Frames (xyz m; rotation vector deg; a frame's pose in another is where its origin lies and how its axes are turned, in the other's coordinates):
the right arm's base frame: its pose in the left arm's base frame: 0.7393 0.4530 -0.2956 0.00 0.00 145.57
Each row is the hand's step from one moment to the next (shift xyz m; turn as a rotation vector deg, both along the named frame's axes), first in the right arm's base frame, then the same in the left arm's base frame.
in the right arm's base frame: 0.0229 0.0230 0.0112 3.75 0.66 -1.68
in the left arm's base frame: -0.0319 -0.0060 0.0112 -3.47 1.58 -1.68
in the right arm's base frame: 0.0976 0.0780 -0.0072 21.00 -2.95 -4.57
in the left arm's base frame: -0.1246 -0.0092 -0.0072 -15.65 14.31 -4.57
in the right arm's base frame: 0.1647 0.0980 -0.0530 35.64 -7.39 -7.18
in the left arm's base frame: -0.1913 0.0123 -0.0530 -25.22 26.25 -7.18
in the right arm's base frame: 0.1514 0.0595 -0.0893 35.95 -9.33 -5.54
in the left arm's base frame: -0.1585 0.0365 -0.0893 -24.38 28.02 -5.54
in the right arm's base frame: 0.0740 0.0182 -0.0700 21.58 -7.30 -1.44
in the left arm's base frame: -0.0713 0.0268 -0.0700 -13.67 18.22 -1.44
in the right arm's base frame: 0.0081 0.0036 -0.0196 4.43 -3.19 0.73
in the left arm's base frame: -0.0087 0.0016 -0.0196 -1.85 5.14 0.73
